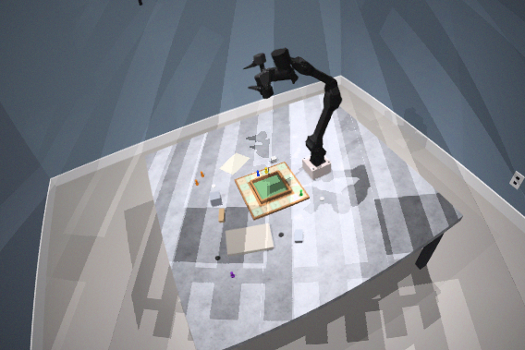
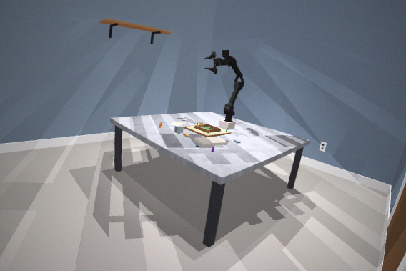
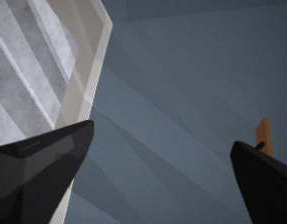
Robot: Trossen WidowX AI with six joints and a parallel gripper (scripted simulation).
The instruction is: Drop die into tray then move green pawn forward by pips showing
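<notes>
The white die is 54 cm below my gripper tip, 10 cm behind it and 4 cm to the right of it. Also, from my gripper tip: green tray (55 cm below, 13 cm to the left, 2 cm ahead); blue pawn (53 cm below, 3 cm ahead, 2 cm to the left); yellow pawn (53 cm below, 2 cm to the left, 2 cm behind).
</notes>
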